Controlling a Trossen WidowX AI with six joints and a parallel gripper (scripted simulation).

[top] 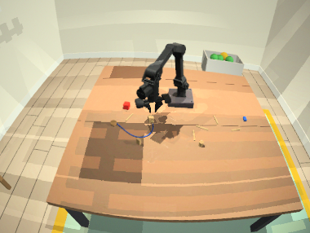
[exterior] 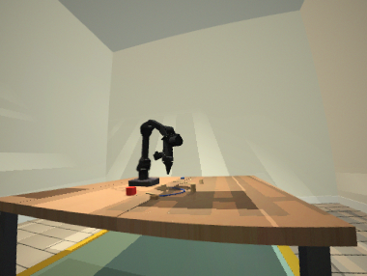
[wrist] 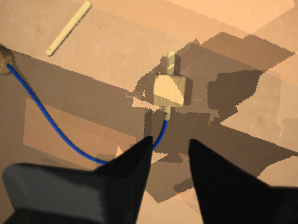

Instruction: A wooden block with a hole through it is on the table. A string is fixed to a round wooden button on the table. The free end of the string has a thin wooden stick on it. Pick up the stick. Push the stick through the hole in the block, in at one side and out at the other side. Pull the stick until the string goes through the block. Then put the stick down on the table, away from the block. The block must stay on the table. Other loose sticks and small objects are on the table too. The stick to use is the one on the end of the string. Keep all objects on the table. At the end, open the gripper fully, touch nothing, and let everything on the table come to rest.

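The wooden block lies 20 mm behind my gripper tip, 10 mm to the right of it and 70 mm below it. The rest, counted from my gripper tip: round wooden button: 30 mm ahead, 230 mm to the right, 80 mm below; thin wooden stick: 10 mm behind, 10 mm to the right, 70 mm below; red cube: 120 mm behind, 180 mm to the right, 70 mm below.
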